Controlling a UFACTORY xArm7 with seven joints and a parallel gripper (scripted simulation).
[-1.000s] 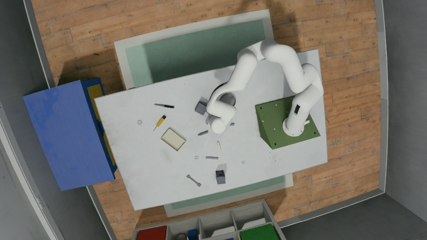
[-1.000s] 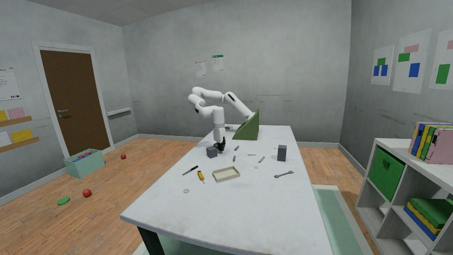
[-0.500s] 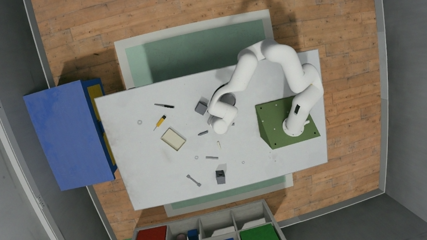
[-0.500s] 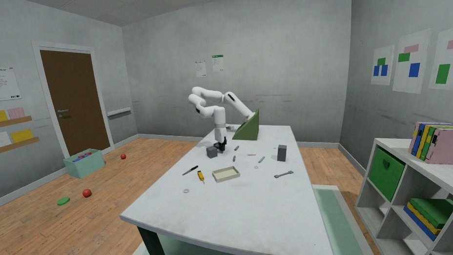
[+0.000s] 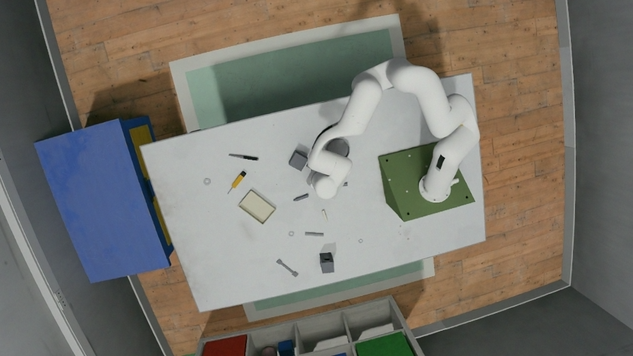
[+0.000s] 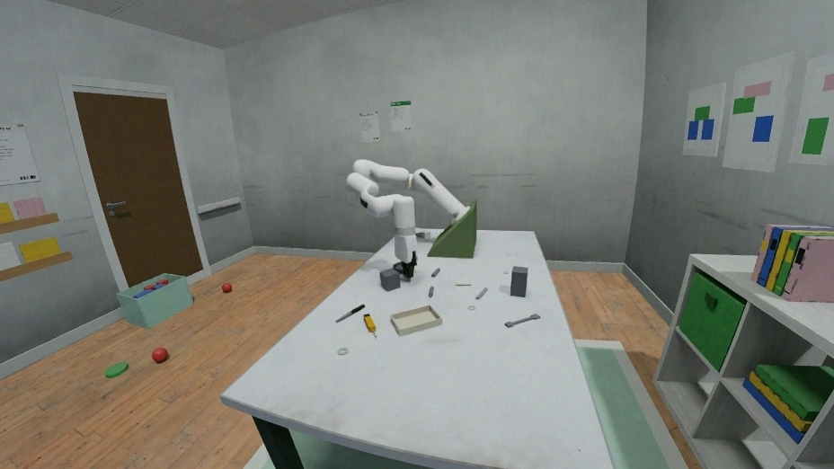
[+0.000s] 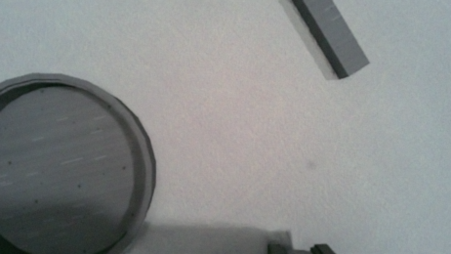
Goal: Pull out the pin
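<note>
My hand is 70 mm past the grey bar, 100 mm to the right of it and 30 mm above it. The rest, counted from my hand: cream peg: 20 mm ahead, 220 mm to the left, 30 mm below; then light grey pin: 10 mm ahead, 10 mm to the right, 10 mm below; then round dish: 110 mm behind, 40 mm to the right, 30 mm below.
</note>
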